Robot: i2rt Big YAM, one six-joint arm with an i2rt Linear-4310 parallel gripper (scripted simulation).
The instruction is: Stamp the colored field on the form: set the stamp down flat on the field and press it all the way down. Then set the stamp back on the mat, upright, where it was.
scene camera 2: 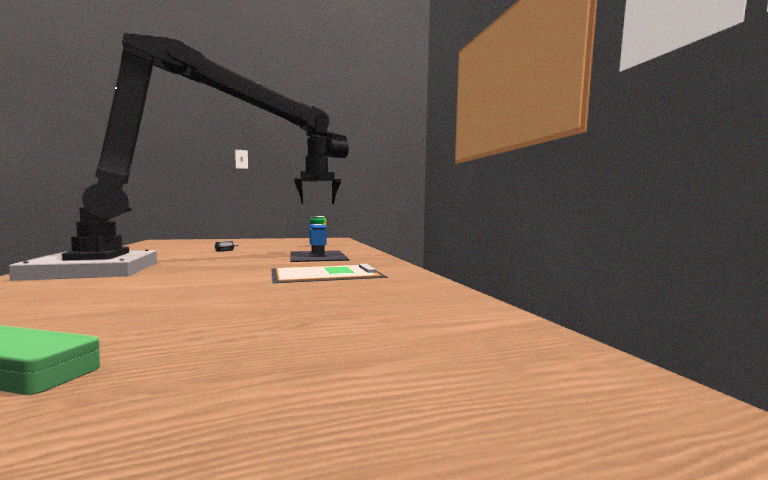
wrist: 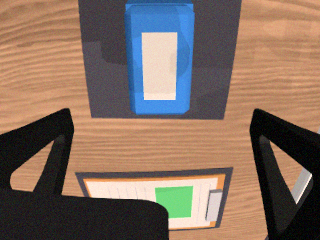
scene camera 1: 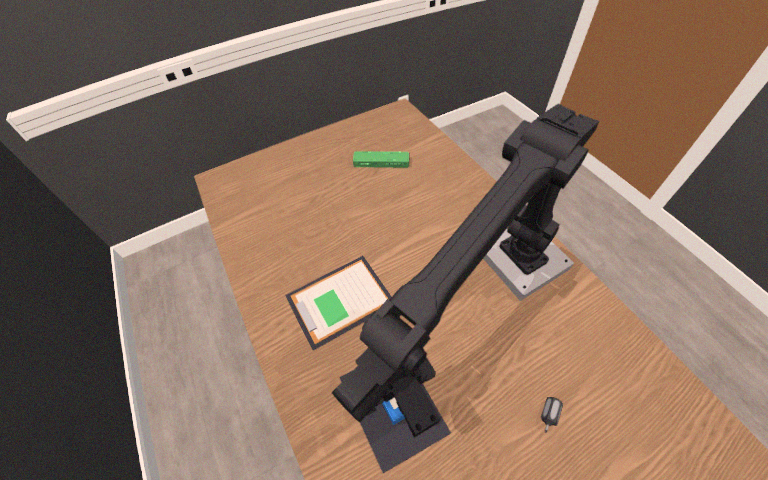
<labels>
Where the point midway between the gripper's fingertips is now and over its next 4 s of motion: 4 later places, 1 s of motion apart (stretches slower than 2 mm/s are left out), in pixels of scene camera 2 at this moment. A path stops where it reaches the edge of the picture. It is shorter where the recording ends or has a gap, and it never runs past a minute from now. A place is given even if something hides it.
My gripper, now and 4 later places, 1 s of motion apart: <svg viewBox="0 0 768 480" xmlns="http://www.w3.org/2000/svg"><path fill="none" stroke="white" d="M317 204L318 189L346 182L343 232L346 226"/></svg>
</labels>
